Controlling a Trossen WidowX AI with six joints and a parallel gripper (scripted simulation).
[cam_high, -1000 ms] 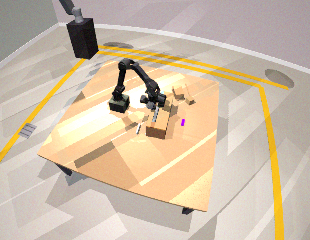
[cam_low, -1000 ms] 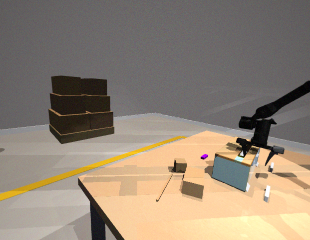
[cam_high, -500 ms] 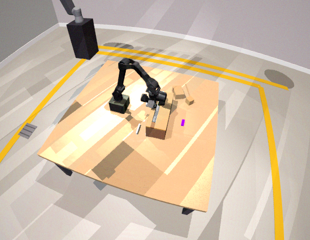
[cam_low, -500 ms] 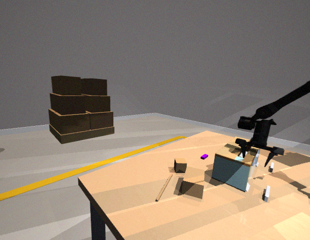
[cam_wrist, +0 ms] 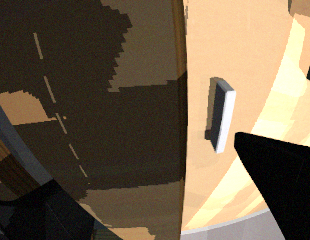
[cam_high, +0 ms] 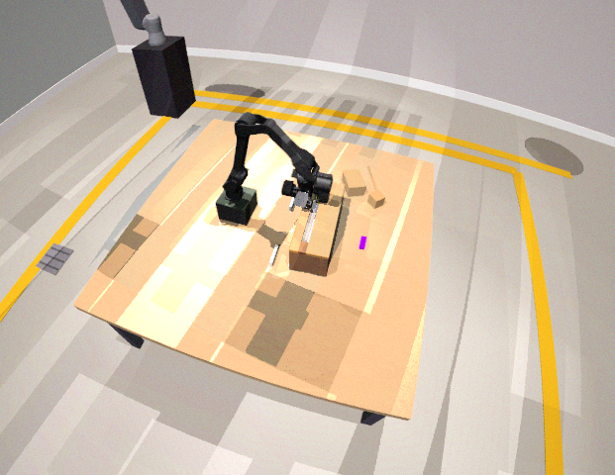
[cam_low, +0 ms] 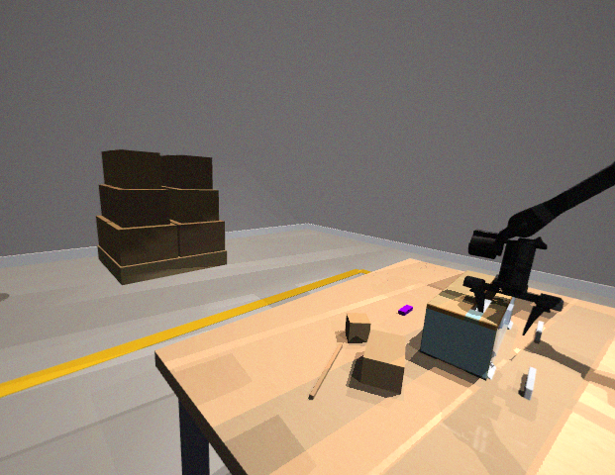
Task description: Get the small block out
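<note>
My gripper tip is now 50 mm short of the yellow block and 20 mm to the right of it. Round my gripper tip: thin wooden stick: 240 mm ahead, 330 mm to the left, 80 mm below; then purple block: 270 mm ahead, 80 mm to the right, 80 mm below; then clear-fronted box: 40 mm ahead, 100 mm to the right, 30 mm below.
</note>
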